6 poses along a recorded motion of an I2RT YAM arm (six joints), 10 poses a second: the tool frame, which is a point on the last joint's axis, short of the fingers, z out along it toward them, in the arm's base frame.
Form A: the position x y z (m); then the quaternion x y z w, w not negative.
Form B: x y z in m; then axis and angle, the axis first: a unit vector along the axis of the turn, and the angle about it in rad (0 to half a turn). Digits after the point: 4 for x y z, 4 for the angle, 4 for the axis.
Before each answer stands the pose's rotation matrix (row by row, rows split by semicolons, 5 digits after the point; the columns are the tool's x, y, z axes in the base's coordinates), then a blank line. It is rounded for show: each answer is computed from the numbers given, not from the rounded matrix.
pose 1, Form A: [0.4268 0.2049 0.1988 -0.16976 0.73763 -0.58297 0.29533]
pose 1, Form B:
-0.76792 0.09390 0.63362; -0.59478 0.26265 -0.75977; -0.23776 -0.96031 -0.14584

[0.4268 0.2049 0.1988 -0.1777 0.7721 -0.6102 2.5420]
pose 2, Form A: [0.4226 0.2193 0.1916 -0.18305 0.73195 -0.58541 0.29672]
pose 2, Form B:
-0.75690 0.07944 0.64868; -0.61537 0.24758 -0.74835; -0.22005 -0.96561 -0.13851

[0.4226 0.2193 0.1916 -0.1917 0.7665 -0.6130 2.5391]
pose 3, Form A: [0.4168 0.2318 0.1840 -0.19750 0.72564 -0.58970 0.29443]
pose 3, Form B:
-0.74861 0.06062 0.66024; -0.63388 0.22649 -0.73952; -0.19437 -0.97212 -0.13113

[0.4168 0.2318 0.1840 -0.2067 0.7593 -0.6171 2.5439]
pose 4, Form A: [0.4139 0.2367 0.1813 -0.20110 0.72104 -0.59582 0.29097]
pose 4, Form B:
-0.74979 0.05673 0.65924; -0.63673 0.20912 -0.74219; -0.17996 -0.97624 -0.12067

[0.4139 0.2367 0.1813 -0.2102 0.7536 -0.6228 2.5511]
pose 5, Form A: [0.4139 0.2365 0.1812 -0.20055 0.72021 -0.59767 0.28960]
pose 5, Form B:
-0.75182 0.05729 0.65687; -0.63505 0.20514 -0.74474; -0.17742 -0.97705 -0.11785

[0.4139 0.2365 0.1812 -0.2095 0.7525 -0.6244 2.5540]
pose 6, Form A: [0.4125 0.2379 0.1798 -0.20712 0.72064 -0.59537 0.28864]
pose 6, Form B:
-0.74758 0.04518 0.66264; -0.64221 0.20527 -0.73853; -0.16939 -0.97766 -0.12444

[0.4125 0.2379 0.1798 -0.2163 0.7527 -0.6218 2.5560]
